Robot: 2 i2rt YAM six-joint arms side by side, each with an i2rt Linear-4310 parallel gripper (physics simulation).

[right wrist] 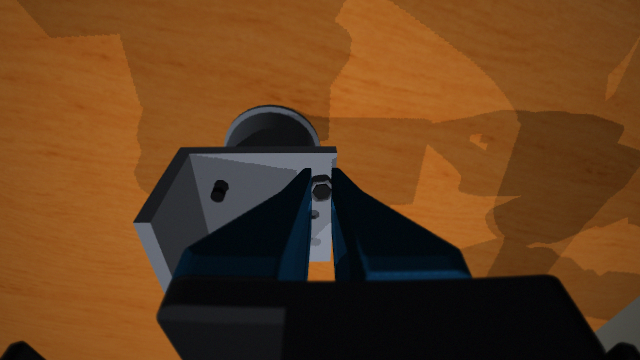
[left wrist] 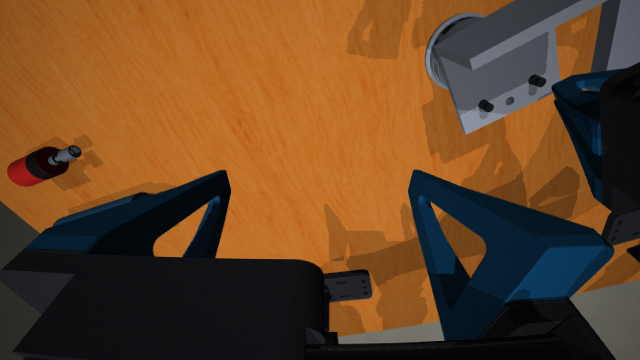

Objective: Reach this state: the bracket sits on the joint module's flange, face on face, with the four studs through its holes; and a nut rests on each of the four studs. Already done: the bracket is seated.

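Frame: origin at the left arm's base, x down, y back, z left, level; millimetres.
Seen in the pictures: left gripper, fingertip midpoint: (left wrist: 319, 180); right gripper, fingertip midpoint: (right wrist: 321, 181) (left wrist: 562, 89).
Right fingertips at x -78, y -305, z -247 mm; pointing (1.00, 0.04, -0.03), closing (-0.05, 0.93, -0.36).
Note:
A point is followed by its place in that frame.
The grey bracket (left wrist: 492, 75) @(x -66, y -318, z -205 mm) (right wrist: 250, 182) @(x -66, y -331, z -229 mm) sits on the joint module (left wrist: 429, 57) @(x -5, y -323, z -183 mm) (right wrist: 270, 108) @(x -4, y -331, z -240 mm). Two dark studs (left wrist: 486, 106) @(x -74, y -300, z -199 mm) (left wrist: 537, 80) @(x -73, y -312, z -232 mm) show bare in the left wrist view; a far-left stud (right wrist: 219, 191) @(x -74, y -343, z -225 mm) shows bare in the right wrist view. My right gripper (left wrist: 563, 89) @(x -78, y -305, z -247 mm) (right wrist: 321, 181) @(x -78, y -305, z -247 mm) is shut on a nut (right wrist: 321, 192) @(x -83, y -304, z -246 mm), held over the bracket's right side, in line with the far-right stud position. The fingers and nut hide the studs there, and the gap below the nut cannot be judged. My left gripper (left wrist: 319, 180) @(x -134, y -303, z -85 mm) is open and empty, away from the bracket.
A red and black object with a silver tip (left wrist: 40, 165) @(x -31, y -313, z 232 mm) lies on the wooden table (left wrist: 280, 100) @(x 0, y -311, z -44 mm) at the far left. A dark plate with small holes (left wrist: 350, 285) @(x -10, y -10, z -68 mm) is near the table's front edge. The right arm stands close to the bracket's right side in the left wrist view.

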